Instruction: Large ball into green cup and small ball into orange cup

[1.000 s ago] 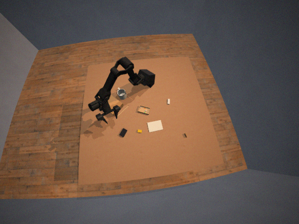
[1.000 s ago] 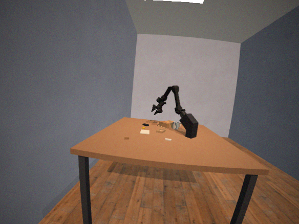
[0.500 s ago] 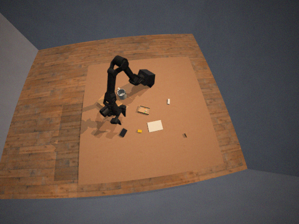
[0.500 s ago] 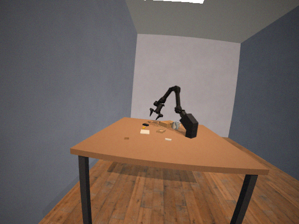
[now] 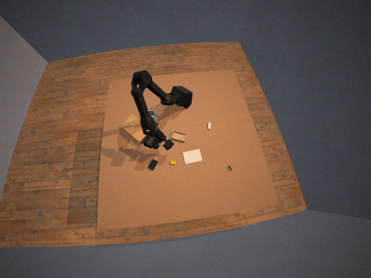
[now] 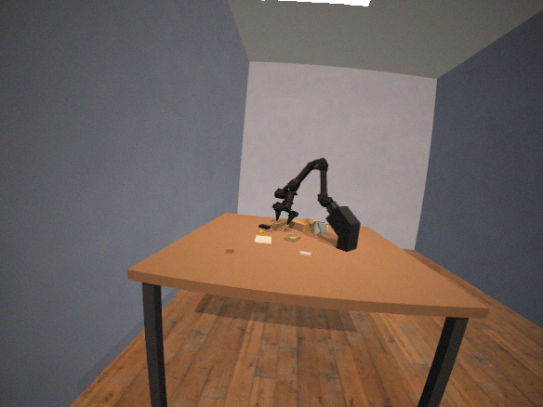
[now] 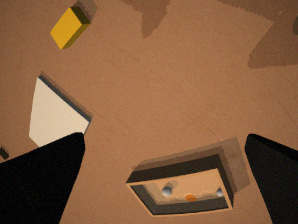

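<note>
Now: the wooden puzzle 50 mm behind my hand, 110 mm to the left of it and 100 mm below it. Also, from my hand: black block (100 mm ahead, 140 mm to the right, 100 mm below); then white pad (140 mm ahead, 160 mm to the left, 110 mm below); then yellow block (140 mm ahead, 10 mm to the left, 100 mm below).
</note>
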